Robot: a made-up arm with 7 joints.
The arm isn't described. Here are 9 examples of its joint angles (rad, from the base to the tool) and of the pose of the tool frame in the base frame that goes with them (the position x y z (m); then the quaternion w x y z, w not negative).
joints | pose
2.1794 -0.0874 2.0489 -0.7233 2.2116 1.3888 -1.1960 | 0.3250 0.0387 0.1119 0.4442 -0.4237 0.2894 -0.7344
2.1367 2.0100 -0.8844 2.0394 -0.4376 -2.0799 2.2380 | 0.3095 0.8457 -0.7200 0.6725 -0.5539 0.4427 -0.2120
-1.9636 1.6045 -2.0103 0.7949 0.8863 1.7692 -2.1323 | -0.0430 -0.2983 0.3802 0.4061 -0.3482 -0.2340 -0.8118
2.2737 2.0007 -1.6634 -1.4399 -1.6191 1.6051 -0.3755 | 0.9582 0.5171 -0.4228 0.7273 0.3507 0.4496 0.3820
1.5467 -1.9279 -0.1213 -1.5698 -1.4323 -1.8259 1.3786 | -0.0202 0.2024 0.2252 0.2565 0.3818 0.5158 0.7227
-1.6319 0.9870 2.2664 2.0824 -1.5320 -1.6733 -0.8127 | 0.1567 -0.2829 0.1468 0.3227 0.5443 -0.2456 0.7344
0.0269 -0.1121 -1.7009 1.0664 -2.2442 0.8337 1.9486 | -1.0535 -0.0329 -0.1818 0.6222 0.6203 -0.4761 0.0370
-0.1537 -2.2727 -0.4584 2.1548 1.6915 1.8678 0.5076 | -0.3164 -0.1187 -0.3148 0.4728 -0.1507 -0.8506 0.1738
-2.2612 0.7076 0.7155 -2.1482 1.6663 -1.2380 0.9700 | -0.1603 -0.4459 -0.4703 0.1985 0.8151 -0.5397 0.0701
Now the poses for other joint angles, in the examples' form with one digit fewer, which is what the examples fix.
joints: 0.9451 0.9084 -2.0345 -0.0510 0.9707 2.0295 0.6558
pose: -0.301 0.398 -0.297 0.230 0.928 -0.267 0.119
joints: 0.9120 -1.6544 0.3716 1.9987 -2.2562 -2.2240 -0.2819
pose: -0.150 -0.523 0.169 0.418 -0.080 -0.893 0.147
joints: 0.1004 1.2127 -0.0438 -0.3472 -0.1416 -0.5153 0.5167
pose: -0.008 0.024 0.810 0.813 0.042 0.397 -0.424
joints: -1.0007 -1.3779 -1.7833 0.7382 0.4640 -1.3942 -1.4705
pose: 0.143 0.258 0.027 0.135 -0.368 0.855 0.340
